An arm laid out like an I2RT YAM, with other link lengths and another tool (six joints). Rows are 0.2 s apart.
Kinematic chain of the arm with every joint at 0, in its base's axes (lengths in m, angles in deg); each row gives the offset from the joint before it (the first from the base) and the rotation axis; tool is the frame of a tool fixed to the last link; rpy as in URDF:
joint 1: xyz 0 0 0.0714 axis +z
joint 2: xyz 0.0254 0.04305 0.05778 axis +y
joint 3: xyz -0.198 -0.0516 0 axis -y
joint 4: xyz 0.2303 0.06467 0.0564 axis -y
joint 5: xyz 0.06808 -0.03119 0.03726 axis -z
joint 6: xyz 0.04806 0 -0.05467 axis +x
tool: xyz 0.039 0.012 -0.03 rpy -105.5 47.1 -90
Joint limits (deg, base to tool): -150..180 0..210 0..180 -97..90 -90..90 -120..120
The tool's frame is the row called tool.
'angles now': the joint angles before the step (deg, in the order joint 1, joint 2, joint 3, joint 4, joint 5, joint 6). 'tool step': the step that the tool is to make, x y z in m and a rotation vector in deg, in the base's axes. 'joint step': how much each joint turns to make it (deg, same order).
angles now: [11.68 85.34 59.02 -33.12 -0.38 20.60]
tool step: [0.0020 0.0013 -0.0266 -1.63 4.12 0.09]
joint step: [0.43 6.10 0.06 1.67 0.82 -0.06]
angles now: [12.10 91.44 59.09 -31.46 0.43 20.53]
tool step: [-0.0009 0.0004 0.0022 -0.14 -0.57 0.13]
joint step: [0.20 -0.80 -0.30 0.03 0.26 -0.05]
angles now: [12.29 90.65 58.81 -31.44 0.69 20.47]
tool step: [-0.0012 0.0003 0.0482 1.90 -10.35 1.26]
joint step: [0.12 -11.21 -0.53 -0.15 -0.30 -1.16]
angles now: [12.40 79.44 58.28 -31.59 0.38 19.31]
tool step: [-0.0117 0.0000 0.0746 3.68 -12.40 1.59]
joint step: [0.01 -12.49 4.35 -3.95 -1.76 -0.50]
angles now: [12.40 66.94 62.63 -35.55 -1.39 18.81]
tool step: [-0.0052 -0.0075 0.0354 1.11 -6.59 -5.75]
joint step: [-0.05 -5.09 2.73 -1.20 4.77 3.13]
